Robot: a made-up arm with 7 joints.
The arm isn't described. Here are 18 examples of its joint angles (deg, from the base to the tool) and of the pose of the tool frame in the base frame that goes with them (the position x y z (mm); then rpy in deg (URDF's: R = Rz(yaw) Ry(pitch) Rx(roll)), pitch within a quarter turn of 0, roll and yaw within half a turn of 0).
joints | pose
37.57 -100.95 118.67 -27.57 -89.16 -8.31 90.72 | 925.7 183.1 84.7 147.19 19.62 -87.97
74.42 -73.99 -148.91 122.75 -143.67 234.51 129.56 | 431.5 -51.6 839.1 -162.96 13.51 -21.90
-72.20 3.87 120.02 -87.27 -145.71 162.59 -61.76 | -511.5 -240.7 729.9 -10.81 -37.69 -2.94
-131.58 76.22 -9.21 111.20 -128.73 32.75 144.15 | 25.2 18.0 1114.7 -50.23 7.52 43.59
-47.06 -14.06 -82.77 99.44 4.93 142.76 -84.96 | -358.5 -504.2 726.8 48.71 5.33 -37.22
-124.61 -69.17 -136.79 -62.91 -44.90 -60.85 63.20 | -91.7 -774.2 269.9 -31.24 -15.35 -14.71
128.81 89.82 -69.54 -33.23 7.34 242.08 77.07 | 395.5 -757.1 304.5 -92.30 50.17 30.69
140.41 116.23 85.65 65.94 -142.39 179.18 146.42 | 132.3 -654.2 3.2 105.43 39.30 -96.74
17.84 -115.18 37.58 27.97 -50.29 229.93 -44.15 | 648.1 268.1 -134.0 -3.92 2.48 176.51
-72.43 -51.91 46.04 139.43 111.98 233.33 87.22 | 302.6 78.6 262.3 -68.68 -15.58 121.23
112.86 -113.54 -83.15 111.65 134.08 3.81 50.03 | 610.8 239.0 164.1 -162.23 10.91 -48.18
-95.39 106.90 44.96 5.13 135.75 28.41 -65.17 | 234.1 956.7 114.9 166.07 -6.08 146.89
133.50 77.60 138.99 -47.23 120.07 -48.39 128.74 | 846.7 -220.5 768.1 161.68 36.03 -96.12
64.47 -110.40 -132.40 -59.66 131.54 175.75 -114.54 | 75.5 516.4 -166.1 61.49 -5.15 177.47
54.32 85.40 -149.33 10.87 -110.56 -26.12 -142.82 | -508.1 -894.7 504.5 -97.87 28.17 29.05
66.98 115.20 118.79 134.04 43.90 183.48 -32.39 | -217.2 191.1 248.0 82.45 31.56 -74.54
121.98 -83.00 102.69 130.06 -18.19 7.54 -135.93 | -420.3 -307.1 500.7 125.31 -28.47 42.92
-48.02 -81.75 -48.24 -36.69 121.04 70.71 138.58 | 742.6 -523.5 664.1 30.75 66.20 34.31
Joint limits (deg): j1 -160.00..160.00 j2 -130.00..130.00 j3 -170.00..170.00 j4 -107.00..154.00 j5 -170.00..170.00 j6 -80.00..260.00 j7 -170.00..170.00
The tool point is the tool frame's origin. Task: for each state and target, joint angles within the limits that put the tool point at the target. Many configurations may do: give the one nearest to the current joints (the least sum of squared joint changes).
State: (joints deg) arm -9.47 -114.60 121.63 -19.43 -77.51 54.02 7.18
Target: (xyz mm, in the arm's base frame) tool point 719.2 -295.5 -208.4
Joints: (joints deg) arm 7.31 -123.03 129.26 -22.33 -73.90 57.60 7.18
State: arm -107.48 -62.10 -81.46 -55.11 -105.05 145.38 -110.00
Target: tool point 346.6 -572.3 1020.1
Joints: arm -79.15 -38.67 -72.45 -16.76 -108.60 109.71 -110.00
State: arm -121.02 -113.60 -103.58 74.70 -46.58 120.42 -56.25
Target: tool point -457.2 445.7 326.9
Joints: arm -149.37 -115.54 -96.42 123.48 -45.55 124.43 -56.25
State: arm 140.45 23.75 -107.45 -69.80 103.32 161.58 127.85
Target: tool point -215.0 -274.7 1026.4
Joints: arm 138.90 20.89 -109.48 -71.43 103.72 162.08 127.85
